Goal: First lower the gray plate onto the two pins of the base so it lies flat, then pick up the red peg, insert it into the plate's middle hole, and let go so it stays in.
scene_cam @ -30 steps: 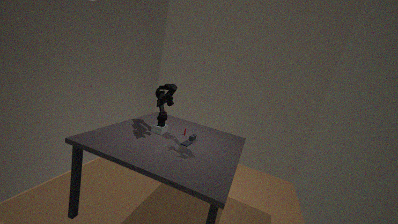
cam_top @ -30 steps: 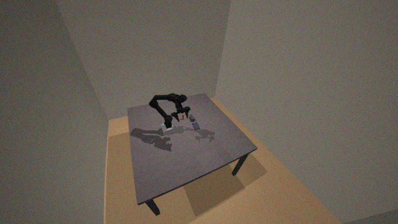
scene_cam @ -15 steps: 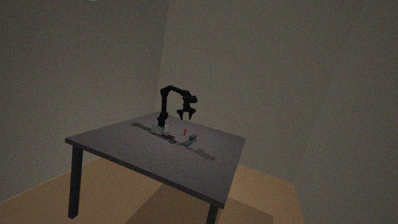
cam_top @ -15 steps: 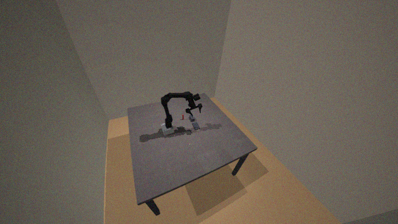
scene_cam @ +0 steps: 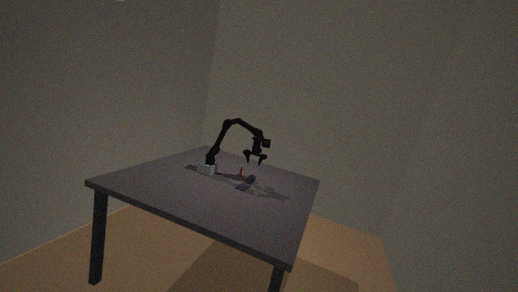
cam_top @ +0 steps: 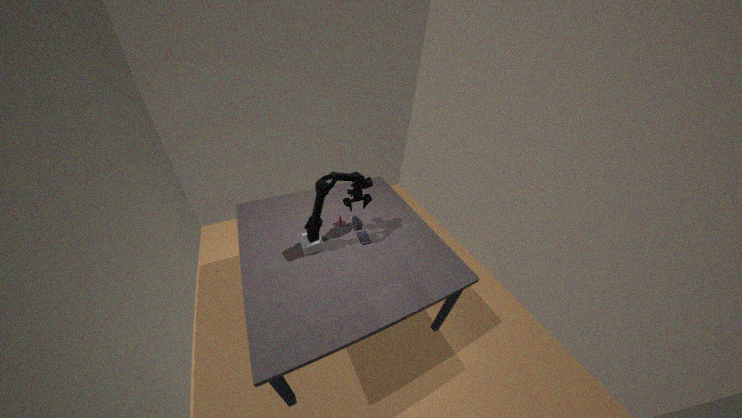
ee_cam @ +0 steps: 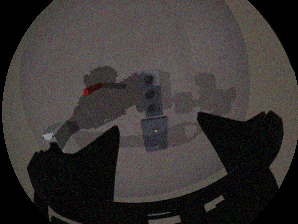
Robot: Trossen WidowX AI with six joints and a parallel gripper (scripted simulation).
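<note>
Right now the gray plate is 10 mm ahead of my gripper tip and 110 mm below it. Also, from my gripper tip: red peg (110 mm behind, 50 mm to the left, 110 mm below).
</note>
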